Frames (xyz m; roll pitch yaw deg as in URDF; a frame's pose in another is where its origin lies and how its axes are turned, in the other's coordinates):
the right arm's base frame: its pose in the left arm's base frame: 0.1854 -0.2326 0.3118 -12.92 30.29 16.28
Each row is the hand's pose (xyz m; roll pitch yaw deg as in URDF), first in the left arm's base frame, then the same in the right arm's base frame.
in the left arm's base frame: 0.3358 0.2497 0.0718 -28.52 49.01 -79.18
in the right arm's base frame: 0.3625 0.4250 0.0295 24.79 54.29 -55.95
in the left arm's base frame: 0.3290 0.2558 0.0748 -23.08 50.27 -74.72
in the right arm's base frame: 0.3568 0.4325 0.0314 30.53 52.72 -51.36
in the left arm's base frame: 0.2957 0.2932 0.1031 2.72 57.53 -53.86
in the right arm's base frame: 0.3240 0.4735 0.0548 55.07 47.16 -30.97
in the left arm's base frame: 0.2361 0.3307 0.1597 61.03 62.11 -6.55
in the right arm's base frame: 0.2551 0.5192 0.0913 89.98 34.92 -3.84
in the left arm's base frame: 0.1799 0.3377 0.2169 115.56 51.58 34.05
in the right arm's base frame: 0.1814 0.5360 0.1189 119.37 19.03 16.56
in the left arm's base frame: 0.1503 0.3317 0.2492 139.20 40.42 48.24
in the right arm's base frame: 0.1391 0.5356 0.1318 135.12 7.94 26.71
